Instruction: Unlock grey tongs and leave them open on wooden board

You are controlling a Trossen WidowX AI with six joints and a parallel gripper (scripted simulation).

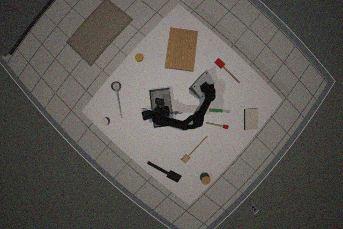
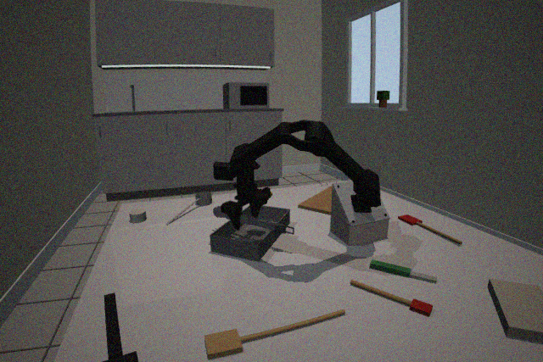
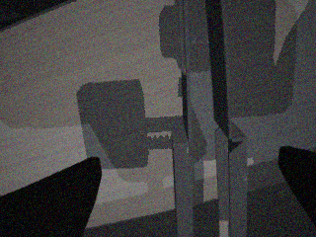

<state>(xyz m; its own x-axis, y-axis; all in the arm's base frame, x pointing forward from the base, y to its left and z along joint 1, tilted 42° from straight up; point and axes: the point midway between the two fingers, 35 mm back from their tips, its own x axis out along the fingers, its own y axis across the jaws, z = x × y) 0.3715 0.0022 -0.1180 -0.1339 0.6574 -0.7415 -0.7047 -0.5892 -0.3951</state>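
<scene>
My gripper tip is 30 mm past the roasting tin and 20 mm above it. Also, from my gripper tip: black spatula: 310 mm ahead, 460 mm to the left, 40 mm below; wooden board: 470 mm behind, 280 mm to the right, 40 mm below; yellow disc: 140 mm behind, 450 mm to the right, 40 mm below.
</scene>
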